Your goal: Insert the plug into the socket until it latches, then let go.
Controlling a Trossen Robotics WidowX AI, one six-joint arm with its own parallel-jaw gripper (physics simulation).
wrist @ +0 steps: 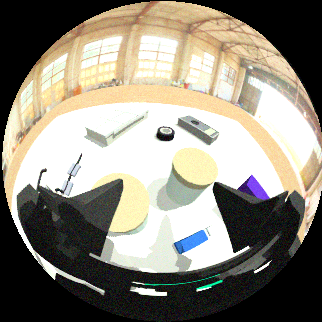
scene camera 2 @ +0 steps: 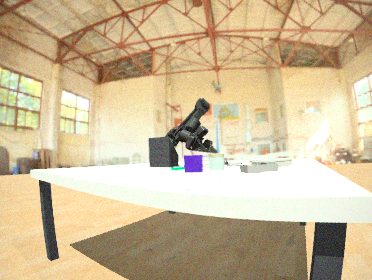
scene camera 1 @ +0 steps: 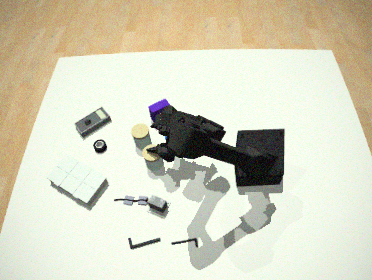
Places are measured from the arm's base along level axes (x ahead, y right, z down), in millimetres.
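Pixels of known places: gripper, fingertip midpoint: (wrist: 169, 185) (scene camera 2: 213, 152) (scene camera 1: 148, 138); arm's base at its link origin: (scene camera 2: 166, 148) (scene camera 1: 257, 157).
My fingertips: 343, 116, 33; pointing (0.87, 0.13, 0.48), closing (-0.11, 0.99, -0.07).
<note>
For each thing: its middle in the pictures, then the offset to it from my fingertips, as dx, dy, dz. "spot": a spot on its surface instead.
- flat base at the middle of its body: (scene camera 1: 156, 203) -25, -213, +55
- dark cable with two pale clips, surface spot: (wrist: 74, 170) (scene camera 1: 130, 197) spot: +65, -181, +73
- purple block at the middle of its body: (wrist: 248, 202) (scene camera 1: 160, 111) (scene camera 2: 193, 163) -28, +153, +44
- grey meter at the middle of its body: (wrist: 198, 127) (scene camera 2: 259, 167) (scene camera 1: 92, 121) +236, +138, +63
- black tape at the middle of its body: (wrist: 165, 133) (scene camera 1: 100, 145) +192, +26, +68
- pale tiled block at the middle of its body: (wrist: 117, 119) (scene camera 1: 77, 179) (scene camera 2: 270, 162) +254, -116, +60
A small blue block with a thin pale metal end (wrist: 191, 242), which looks like the plug, lies on the table below and between the fingers in the wrist view; a sliver of the blue block (scene camera 1: 166, 138) shows beside the arm in scene camera 1. A grey box on a flat base (scene camera 1: 158, 202), possibly the socket, sits beside a dark cable with two pale clips (scene camera 1: 135, 200) (wrist: 74, 170). My gripper (scene camera 1: 150, 137) (scene camera 2: 213, 148) (wrist: 169, 185) is open and empty, above the table near two round jars. In the wrist view the left finger and gripper body hide part of the table.
Two jars with yellow lids (scene camera 1: 140, 131) (wrist: 195, 166) stand close to the fingers. A purple block (scene camera 1: 159, 107) (scene camera 2: 193, 163) (wrist: 253, 187), a grey meter (scene camera 1: 93, 122) (wrist: 198, 129), black tape (scene camera 1: 95, 146) (wrist: 165, 138), a pale tiled block (scene camera 1: 79, 180) and two hex keys (scene camera 1: 146, 243) lie around.
</note>
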